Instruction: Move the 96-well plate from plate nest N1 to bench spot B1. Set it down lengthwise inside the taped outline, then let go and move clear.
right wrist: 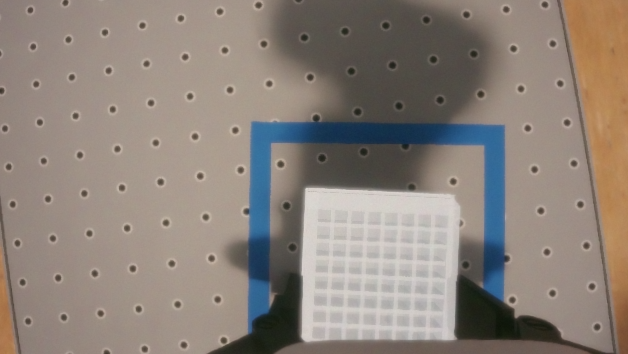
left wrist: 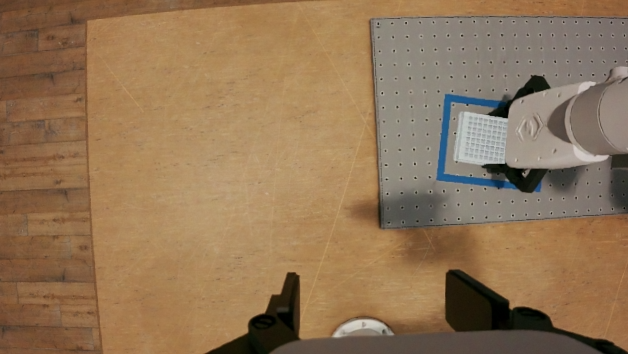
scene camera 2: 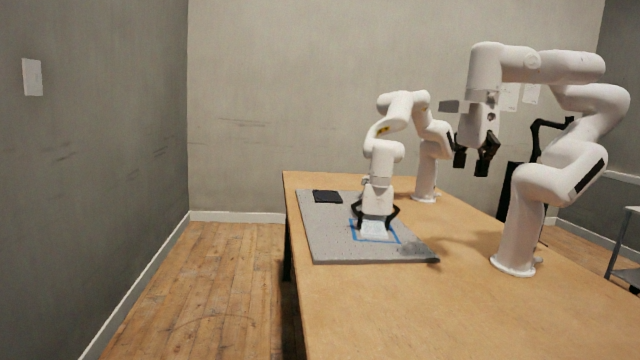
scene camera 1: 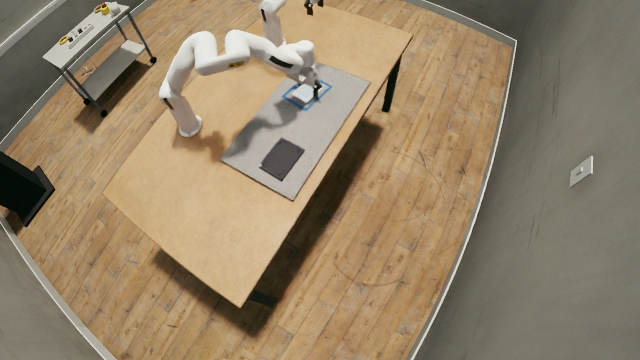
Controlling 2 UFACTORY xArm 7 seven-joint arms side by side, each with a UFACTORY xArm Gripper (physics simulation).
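Frame: origin at the left arm's base, x left, y up, z ahead, level; metres.
Seen in the pictures: left gripper, between the fingertips: (left wrist: 372, 296) (scene camera 2: 468, 172) (scene camera 1: 315, 10); right gripper, between the fingertips: (right wrist: 374, 299) (left wrist: 492, 141) (scene camera 2: 372, 229) (scene camera 1: 308, 90); left arm's base, origin of its link: (scene camera 2: 511, 266) (scene camera 1: 275, 44); right arm's base, origin of its link: (scene camera 2: 423, 199) (scene camera 1: 190, 126).
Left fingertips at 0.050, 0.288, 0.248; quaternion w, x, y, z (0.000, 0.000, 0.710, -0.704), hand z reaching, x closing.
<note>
Pixels of each thing's top centre, then the offset from my left fingertips to it, as dx, dy, dz. Level surfaces: height alone.
- white 96-well plate, centre of its top: (right wrist: 378, 311) (left wrist: 496, 140) (scene camera 2: 373, 227) (scene camera 1: 308, 88) -0.277, -0.261, +0.127
- black plate nest, centre of its top: (scene camera 1: 281, 156) (scene camera 2: 327, 194) -0.642, -0.259, +0.235
- grey perforated board, height of its surface: dy -0.275
- wooden table, height of its surface: dy -0.288
The white 96-well plate (scene camera 1: 302, 93) (scene camera 2: 374, 229) (left wrist: 481, 138) (right wrist: 380, 270) is level, low over or on the board, inside the blue taped outline (scene camera 1: 294, 102) (scene camera 2: 376, 241) (left wrist: 442, 140) (right wrist: 377, 133) where both show. Its long side runs along the outline, nearly parallel. I cannot tell whether it touches the board. My right gripper (scene camera 1: 311, 89) (scene camera 2: 373, 226) (left wrist: 492, 141) (right wrist: 374, 299) is shut on the plate's long sides and hides its rear part. My left gripper (scene camera 1: 314, 7) (scene camera 2: 470, 164) (left wrist: 372, 296) is open and empty, high above the table. The black plate nest (scene camera 1: 282, 159) (scene camera 2: 327, 196) is empty.
The grey perforated board (scene camera 1: 320, 125) (scene camera 2: 330, 250) (left wrist: 410, 190) (right wrist: 125, 240) lies on the wooden table (scene camera 1: 210, 210) (scene camera 2: 400, 305) (left wrist: 225, 150). A trolley (scene camera 1: 61, 64) with small items on top stands behind the table at the upper left in scene camera 1.
</note>
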